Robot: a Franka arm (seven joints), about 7 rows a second.
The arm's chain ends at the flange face. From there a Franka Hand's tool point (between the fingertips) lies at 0.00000 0.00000 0.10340 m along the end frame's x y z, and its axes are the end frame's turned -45 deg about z.
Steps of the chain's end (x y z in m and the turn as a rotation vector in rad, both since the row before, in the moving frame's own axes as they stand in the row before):
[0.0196, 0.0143, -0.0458, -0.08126, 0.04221, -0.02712]
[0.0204, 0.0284, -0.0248, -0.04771, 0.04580, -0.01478]
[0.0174, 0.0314, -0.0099, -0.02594, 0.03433, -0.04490]
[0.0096, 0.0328, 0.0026, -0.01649, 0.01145, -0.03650]
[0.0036, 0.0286, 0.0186, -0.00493, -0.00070, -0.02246]
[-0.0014, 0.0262, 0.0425, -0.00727, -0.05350, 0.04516]
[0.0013, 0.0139, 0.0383, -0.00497, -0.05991, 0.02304]
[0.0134, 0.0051, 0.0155, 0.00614, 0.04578, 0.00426]
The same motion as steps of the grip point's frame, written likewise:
[0.0010, 0.0330, -0.0462, -0.08731, -0.02761, -0.02712]
[-0.0057, 0.0413, -0.0250, -0.06612, -0.00135, -0.01478]
[-0.0092, 0.0389, -0.0100, -0.04262, 0.00593, -0.04490]
[-0.0167, 0.0320, 0.0026, -0.01976, -0.00356, -0.03650]
[-0.0181, 0.0231, 0.0186, -0.00299, -0.00398, -0.02246]
[-0.0239, 0.0141, 0.0423, 0.03269, -0.04297, 0.04516]
[-0.0136, 0.0067, 0.0381, 0.03885, -0.04588, 0.02304]
[0.0097, 0.0160, 0.0154, -0.02803, 0.03671, 0.00426]

